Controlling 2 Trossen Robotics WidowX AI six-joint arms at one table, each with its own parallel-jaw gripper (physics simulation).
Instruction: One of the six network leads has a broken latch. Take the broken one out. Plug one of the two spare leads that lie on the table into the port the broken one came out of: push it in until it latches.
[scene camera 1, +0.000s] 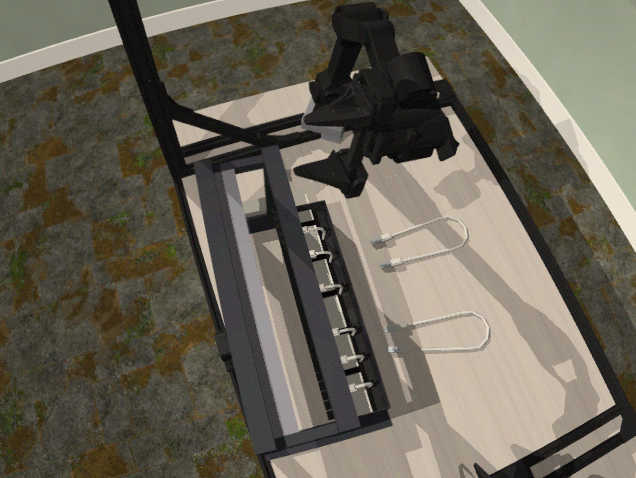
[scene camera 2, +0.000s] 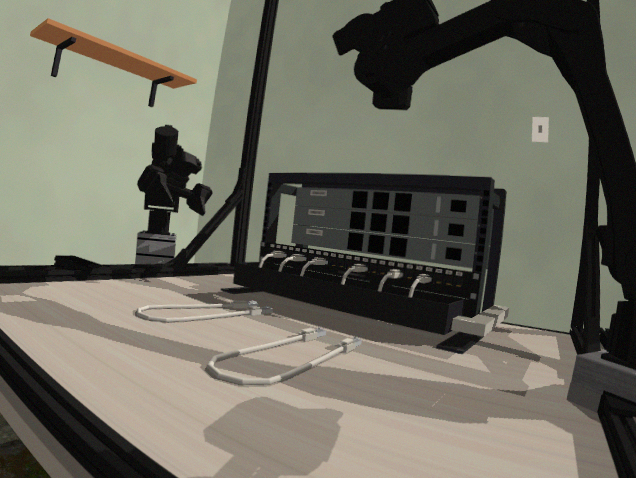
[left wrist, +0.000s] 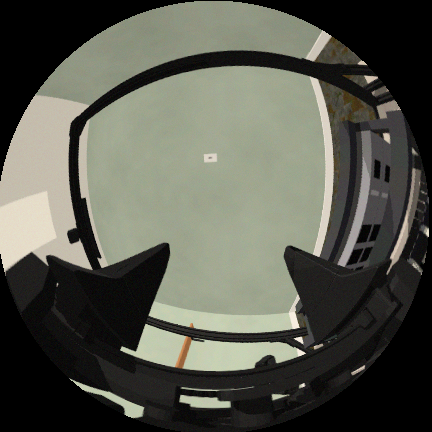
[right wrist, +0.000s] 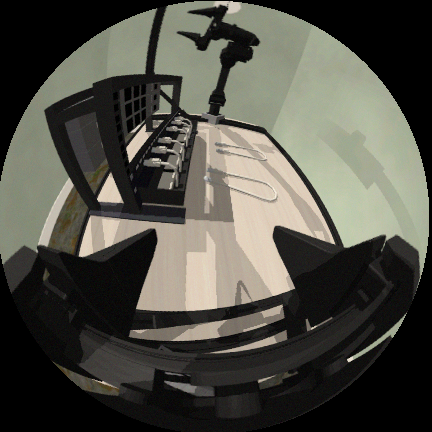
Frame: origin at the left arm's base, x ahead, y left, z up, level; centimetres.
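Where they show: left gripper, fingertip midpoint: (scene camera 1: 298, 147) (left wrist: 229, 251); right gripper, fingertip midpoint: (scene camera 1: 447, 474) (scene camera 2: 188, 209) (right wrist: 215, 233); left arm's base, origin of the base link: (right wrist: 213, 113); right arm's base, origin of the base link: (scene camera 2: 157, 233).
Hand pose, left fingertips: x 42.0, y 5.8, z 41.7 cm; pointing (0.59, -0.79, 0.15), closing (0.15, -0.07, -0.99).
Things, the pixels of their top centre, and the offset from my left fingertips.
- dark rack, middle of its top: (scene camera 1: 297, 274) (left wrist: 356, 279) (scene camera 2: 369, 175) (right wrist: 156, 74) dx +8.0, dy +2.7, dz -20.5 cm
- black trough, middle of its top: (scene camera 2: 337, 279) (scene camera 1: 333, 302) (right wrist: 178, 138) dx +4.0, dy +8.9, dz -40.3 cm
Several white network leads (scene camera 1: 329, 287) (scene camera 2: 354, 268) (right wrist: 161, 149) are plugged side by side along the bottom of the dark rack (scene camera 1: 309, 277) (scene camera 2: 380, 179) (right wrist: 112, 150). Which latch is broken cannot be told. Two U-shaped spare leads lie on the table before the rack: one (scene camera 1: 465, 233) (scene camera 2: 257, 381) (right wrist: 264, 155) nearer my left arm, the other (scene camera 1: 487, 334) (scene camera 2: 167, 319) (right wrist: 275, 195) nearer my right. My left gripper (scene camera 1: 299, 144) (left wrist: 229, 251) (right wrist: 181, 21) is open and empty, raised above the table beyond the rack's end. My right gripper (right wrist: 215, 233) is open and empty, above the table's other end.
A black trough (scene camera 2: 349, 300) runs below the plugged leads, and their cables drop into it. Black frame posts (scene camera 1: 149, 87) (scene camera 2: 257, 102) rise behind the rack. A grey-white block (scene camera 2: 475, 324) juts out at the rack's foot. An orange shelf (scene camera 2: 113, 53) hangs on the wall.
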